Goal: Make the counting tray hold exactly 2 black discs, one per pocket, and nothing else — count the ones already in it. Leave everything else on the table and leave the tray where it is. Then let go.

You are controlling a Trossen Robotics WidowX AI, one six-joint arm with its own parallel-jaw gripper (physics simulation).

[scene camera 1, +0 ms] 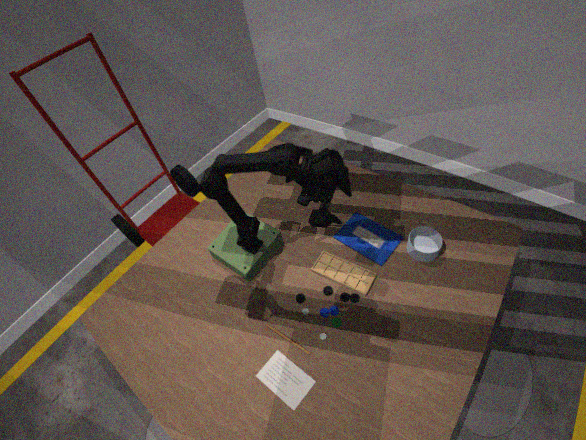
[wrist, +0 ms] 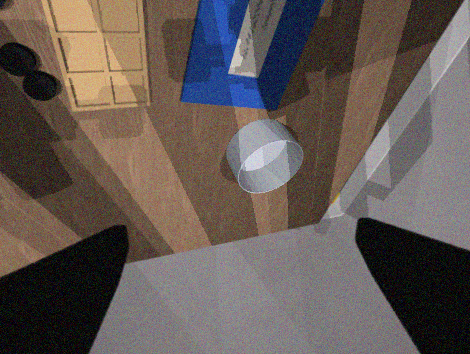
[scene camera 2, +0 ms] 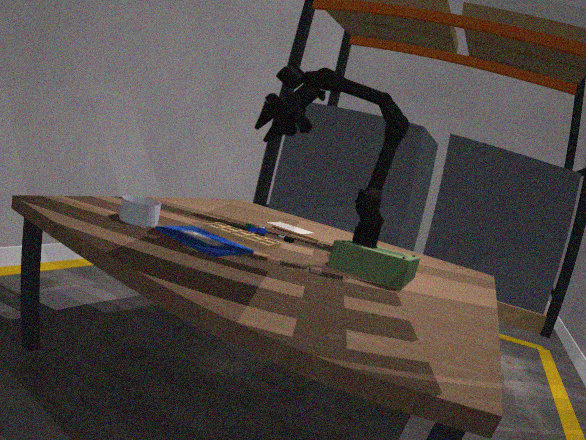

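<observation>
The tan counting tray (scene camera 1: 370, 285) (scene camera 2: 240, 234) (wrist: 146, 75) lies flat on the table; no disc shows in the pockets that I can make out, and part of it is cut off in the wrist view. One black disc (scene camera 1: 300, 298) lies apart on the left, another black disc (scene camera 1: 328, 290) lies near the tray's long side. A black disc (scene camera 1: 345, 297) (wrist: 18, 58) and a black disc (scene camera 1: 354, 298) (wrist: 41, 85) lie side by side, outside the tray. My gripper (scene camera 1: 345, 207) (scene camera 2: 261, 134) (wrist: 244, 232) is open and empty, high above the table.
Two blue pieces (scene camera 1: 325, 312) (scene camera 1: 334, 310), a green piece (scene camera 1: 336, 322) and two white pieces (scene camera 1: 305, 311) (scene camera 1: 323, 336) lie near the discs. A blue folder-like object (scene camera 1: 389, 253) (scene camera 2: 215, 250) (wrist: 210, 85), a round bowl (scene camera 1: 425, 245) (scene camera 2: 140, 212) (wrist: 265, 156), a thin stick (scene camera 1: 289, 339) and a paper (scene camera 1: 286, 380) are also there.
</observation>
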